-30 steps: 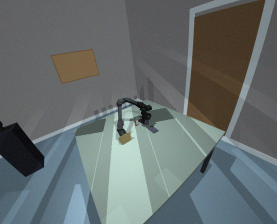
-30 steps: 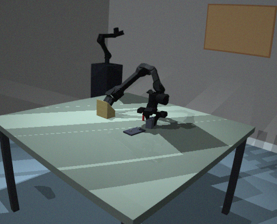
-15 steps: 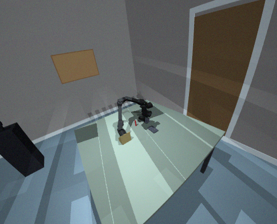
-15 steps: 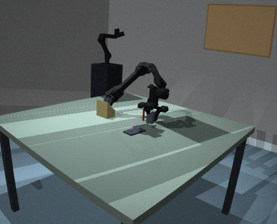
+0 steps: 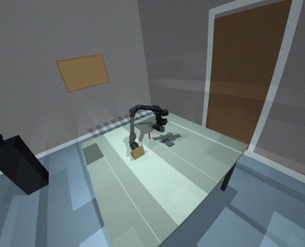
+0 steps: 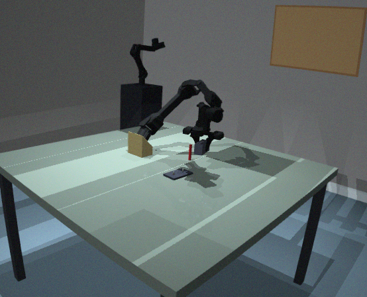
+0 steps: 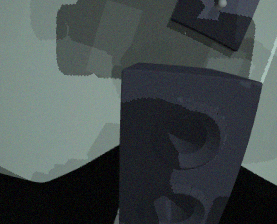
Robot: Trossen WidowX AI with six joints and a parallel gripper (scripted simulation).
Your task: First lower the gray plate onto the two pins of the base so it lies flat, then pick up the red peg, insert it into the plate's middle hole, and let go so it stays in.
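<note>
Now: gripper tip 3 cm past the base, 14 cm to the left of it and 8 cm above it. Round my gripper tip: red peg (11 cm behind, 6 cm to the left, 5 cm below); gray plate (3 cm above).
</note>
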